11 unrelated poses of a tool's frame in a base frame.
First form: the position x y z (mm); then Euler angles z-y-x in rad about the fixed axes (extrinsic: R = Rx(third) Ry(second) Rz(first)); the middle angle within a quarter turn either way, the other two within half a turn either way.
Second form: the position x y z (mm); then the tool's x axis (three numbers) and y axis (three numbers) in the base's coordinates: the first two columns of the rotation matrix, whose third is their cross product. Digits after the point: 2 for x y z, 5 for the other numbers.
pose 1, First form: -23.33, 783.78, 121.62, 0.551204, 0.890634, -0.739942
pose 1, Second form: -23.33, 783.78, 121.62, 0.53577, -0.05980, -0.84224, -0.32937, 0.90366, -0.27369
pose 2, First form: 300.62, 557.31, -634.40, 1.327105, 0.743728, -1.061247
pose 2, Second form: 300.62, 557.31, -634.40, 0.17757, 0.33076, -0.92686, -0.71421, 0.69126, 0.10986
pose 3, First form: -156.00, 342.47, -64.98, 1.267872, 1.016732, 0.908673
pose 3, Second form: -156.00, 342.47, -64.98, 0.15696, 0.78688, 0.59682, -0.50219, -0.45676, 0.73429
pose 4, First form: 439.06, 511.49, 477.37, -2.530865, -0.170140, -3.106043
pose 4, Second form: 439.06, 511.49, 477.37, -0.80740, 0.56817, 0.15901, 0.56518, 0.82216, -0.06792
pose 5, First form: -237.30, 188.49, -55.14, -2.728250, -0.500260, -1.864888
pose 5, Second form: -237.30, 188.49, -55.14, -0.80356, -0.30397, 0.51176, 0.35245, 0.44985, 0.82062
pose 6, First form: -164.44, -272.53, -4.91, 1.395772, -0.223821, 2.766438
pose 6, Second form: -164.44, -272.53, -4.91, 0.16979, -0.93040, 0.32486, -0.96016, -0.08194, 0.26717
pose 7, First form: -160.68, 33.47, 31.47, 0.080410, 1.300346, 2.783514
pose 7, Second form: -160.68, 33.47, 31.47, 0.26630, 0.26142, 0.92776, -0.02146, -0.96067, 0.27685
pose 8, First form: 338.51, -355.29, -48.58, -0.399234, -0.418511, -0.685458
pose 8, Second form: 338.51, -355.29, -48.58, 0.84184, -0.06388, 0.53593, 0.35516, 0.81325, -0.46095
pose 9, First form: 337.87, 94.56, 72.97, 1.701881, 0.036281, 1.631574
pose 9, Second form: 337.87, 94.56, 72.97, -0.13062, -0.06495, 0.98930, -0.99077, -0.02796, -0.13265
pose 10, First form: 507.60, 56.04, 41.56, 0.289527, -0.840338, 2.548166
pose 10, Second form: 507.60, 56.04, 41.56, 0.63944, -0.63588, -0.43216, -0.19049, -0.67560, 0.71223
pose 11, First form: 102.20, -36.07, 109.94, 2.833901, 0.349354, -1.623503
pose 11, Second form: 102.20, -36.07, 109.94, -0.89547, 0.30981, -0.31962, -0.28456, 0.15373, 0.94625
